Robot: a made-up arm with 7 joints.
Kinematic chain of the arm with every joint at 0, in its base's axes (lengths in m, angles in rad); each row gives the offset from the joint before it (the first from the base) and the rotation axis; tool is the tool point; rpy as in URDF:
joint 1: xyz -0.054 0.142 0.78 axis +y
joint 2: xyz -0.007 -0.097 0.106 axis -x
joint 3: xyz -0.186 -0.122 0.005 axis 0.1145 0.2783 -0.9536
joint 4: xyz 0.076 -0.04 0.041 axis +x
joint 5: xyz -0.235 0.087 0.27 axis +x
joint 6: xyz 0 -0.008 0.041 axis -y
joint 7: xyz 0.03 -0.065 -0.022 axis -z
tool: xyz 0 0.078 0.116 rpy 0.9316 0.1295 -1.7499
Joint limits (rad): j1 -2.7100..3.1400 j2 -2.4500..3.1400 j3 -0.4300..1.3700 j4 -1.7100..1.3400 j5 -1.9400..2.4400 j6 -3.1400..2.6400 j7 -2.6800..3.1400
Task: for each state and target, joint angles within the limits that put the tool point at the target. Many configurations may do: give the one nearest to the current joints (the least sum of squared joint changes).
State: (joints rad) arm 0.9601 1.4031 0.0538 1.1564 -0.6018 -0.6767 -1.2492
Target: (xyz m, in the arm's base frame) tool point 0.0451 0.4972 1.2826
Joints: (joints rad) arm 0.8622 1.6274 0.0800 0.7724 -0.7584 -0.8058 -1.0878
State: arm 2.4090 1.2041 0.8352 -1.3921 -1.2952 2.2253 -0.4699
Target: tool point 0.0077 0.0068 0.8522
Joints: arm 2.8490 1.9239 1.2245 -1.7100 -1.2390 2.4436 -0.5158
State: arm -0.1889 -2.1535 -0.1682 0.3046 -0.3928 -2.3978 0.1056
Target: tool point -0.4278 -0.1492 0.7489
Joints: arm 0.2141 -1.8998 -0.1858 0.1201 -0.3372 -2.6366 0.2095
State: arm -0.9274 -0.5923 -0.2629 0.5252 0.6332 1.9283 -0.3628
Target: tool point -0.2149 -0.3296 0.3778
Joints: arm -1.2947 -1.0671 -0.3045 0.3874 0.6200 2.0725 -0.5506
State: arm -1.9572 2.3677 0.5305 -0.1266 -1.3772 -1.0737 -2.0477
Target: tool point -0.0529 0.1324 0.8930
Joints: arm -2.1942 2.1937 1.0739 -0.6977 -1.7543 -1.2156 -1.8309
